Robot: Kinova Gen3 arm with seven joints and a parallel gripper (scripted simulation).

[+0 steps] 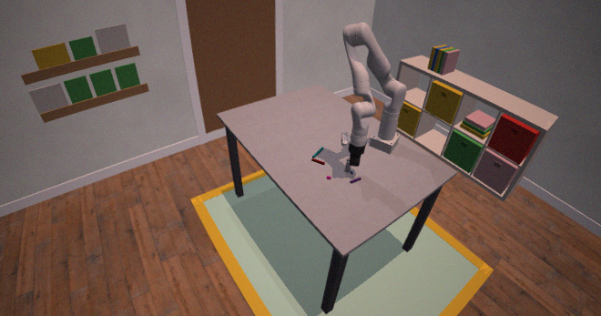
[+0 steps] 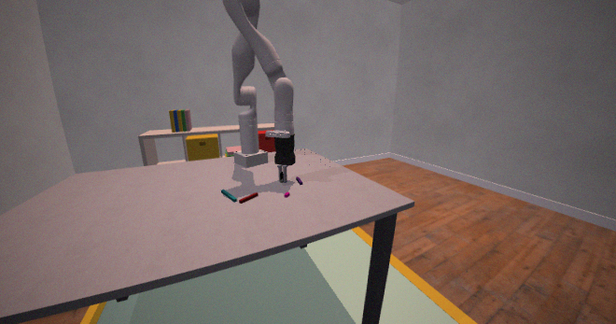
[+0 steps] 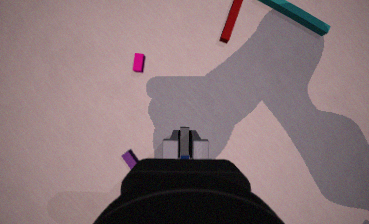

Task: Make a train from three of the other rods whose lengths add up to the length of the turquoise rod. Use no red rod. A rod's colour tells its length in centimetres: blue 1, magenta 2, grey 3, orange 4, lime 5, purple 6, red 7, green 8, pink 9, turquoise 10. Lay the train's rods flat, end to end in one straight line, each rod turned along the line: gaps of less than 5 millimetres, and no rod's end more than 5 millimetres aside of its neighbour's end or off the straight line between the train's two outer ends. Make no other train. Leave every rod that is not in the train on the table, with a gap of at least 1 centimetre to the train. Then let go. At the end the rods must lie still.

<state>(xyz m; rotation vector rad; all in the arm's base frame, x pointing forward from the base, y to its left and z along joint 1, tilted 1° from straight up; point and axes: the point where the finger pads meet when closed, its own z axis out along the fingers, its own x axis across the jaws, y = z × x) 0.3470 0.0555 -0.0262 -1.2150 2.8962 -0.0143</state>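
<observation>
Now: hand 2 cm above the grey rod. The rest, counted from my hand: blue rod (2 cm behind, 2 cm to the left, 3 cm below); then magenta rod (10 cm ahead, 2 cm to the right, 3 cm below); then purple rod (1 cm ahead, 7 cm to the left, 3 cm below).
</observation>
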